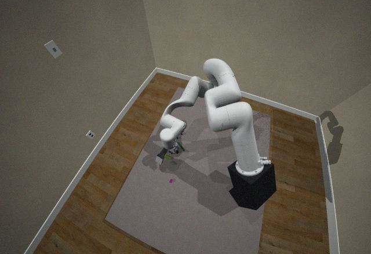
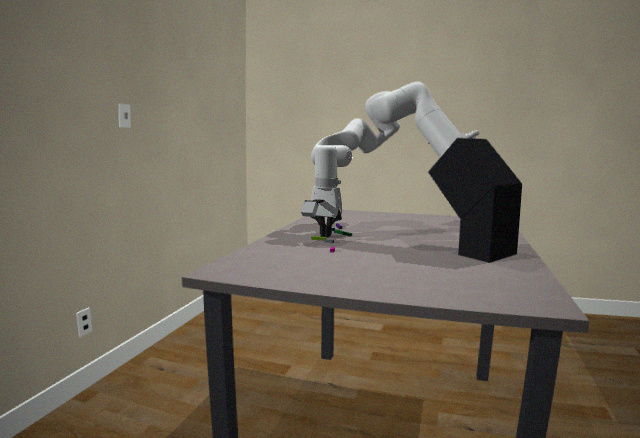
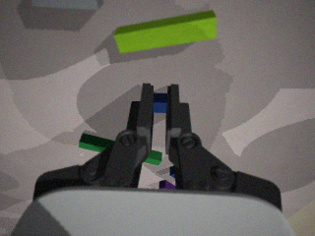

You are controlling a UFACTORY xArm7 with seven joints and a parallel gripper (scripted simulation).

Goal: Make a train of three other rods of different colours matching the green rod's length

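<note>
Now: the lime rod 50 mm to the left of my hand, 20 mm below it and 20 mm ahead of it. From my hand the other things lie so: grey rod (80 mm to the left, 20 mm below, 10 mm behind); green rod (60 mm behind, 40 mm to the right, 20 mm below); purple rod (160 mm to the right, 50 mm behind, 20 mm below).
</note>
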